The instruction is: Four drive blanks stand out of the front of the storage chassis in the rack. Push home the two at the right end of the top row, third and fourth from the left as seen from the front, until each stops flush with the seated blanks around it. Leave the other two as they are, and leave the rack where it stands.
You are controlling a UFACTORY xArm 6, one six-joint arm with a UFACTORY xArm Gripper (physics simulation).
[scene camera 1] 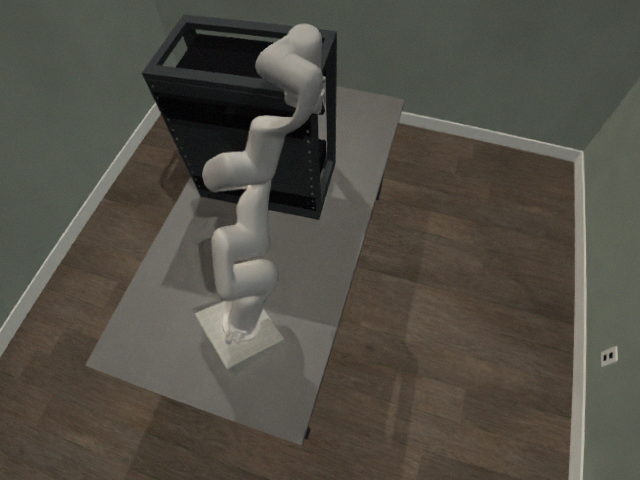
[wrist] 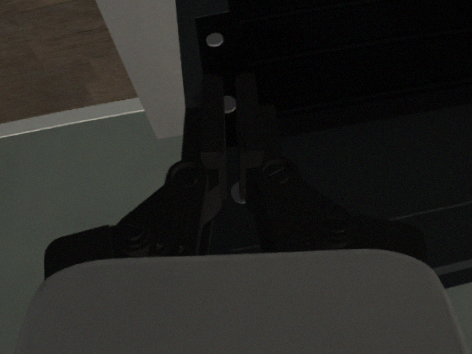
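Pixels of known places: gripper, fingertip midpoint: (wrist: 229, 101); arm's base, link origin: (scene camera 1: 241, 324).
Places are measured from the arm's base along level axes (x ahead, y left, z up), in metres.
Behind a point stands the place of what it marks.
The dark rack (scene camera 1: 206, 76) @[x 0.513, y 0.161, z 0.546 m] (wrist: 190, 55) @[x 0.489, y -0.143, z 0.419 m] stands upright at the far end of the table. Its front is dark, and the storage chassis and its four standing-out drive blanks cannot be made out in either view. My gripper (wrist: 229, 101) @[x 0.472, y -0.127, z 0.469 m] is shut on nothing visible, with a narrow gap between its fingers. In the wrist view the fingers lie over the rack's post, and a round screw head (wrist: 228, 104) @[x 0.486, y -0.128, z 0.459 m] shows in the gap. In scene camera 1 the gripper is mostly hidden by the arm, near the rack's right front post. Contact between fingertips and rack cannot be told.
The grey table (scene camera 1: 305, 258) @[x 0.316, y -0.136, z -0.075 m] carries the rack and the arm's pale base plate (scene camera 1: 227, 356) @[x -0.115, y -0.001, z 0.038 m]. The arm (scene camera 1: 253, 206) @[x 0.203, y -0.054, z 0.415 m] stands in front of the rack and covers part of its front. Another screw head (wrist: 214, 40) @[x 0.486, y -0.129, z 0.416 m] shows beyond the fingertips. Walls stand behind the table.
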